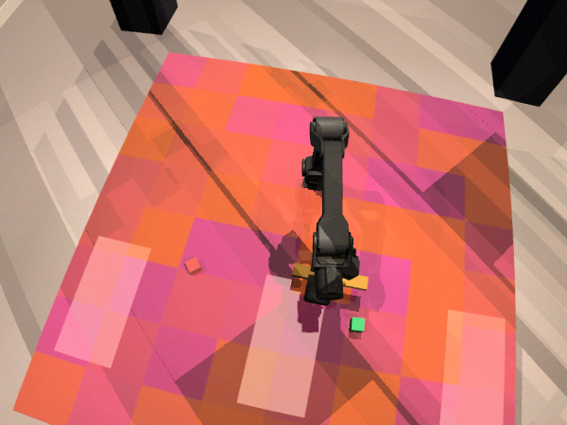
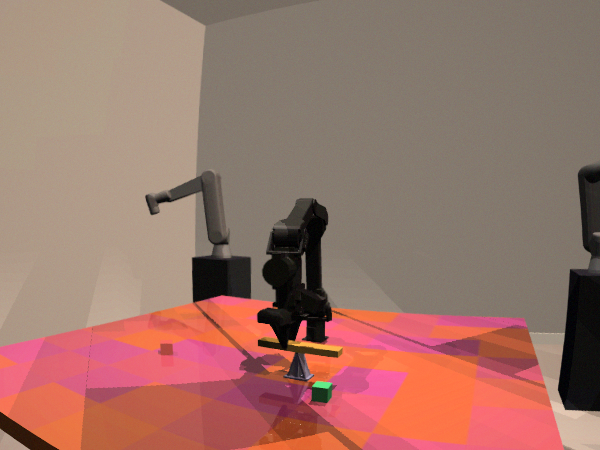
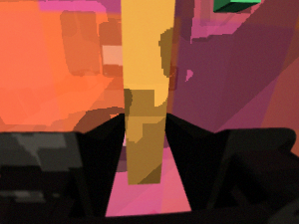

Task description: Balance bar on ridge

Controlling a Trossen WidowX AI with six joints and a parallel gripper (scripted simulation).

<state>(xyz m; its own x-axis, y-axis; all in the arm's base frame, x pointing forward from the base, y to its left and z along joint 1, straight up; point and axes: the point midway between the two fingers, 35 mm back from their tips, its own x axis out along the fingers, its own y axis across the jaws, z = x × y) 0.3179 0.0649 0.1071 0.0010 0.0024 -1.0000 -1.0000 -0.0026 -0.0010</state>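
Now: gripper tip 30 mm to the right of the yellow bar. From my gripper tip the other things lie so: green cube 100 mm ahead, 120 mm to the left, 60 mm below; small red cube 30 mm ahead, 340 mm to the right, 60 mm below.
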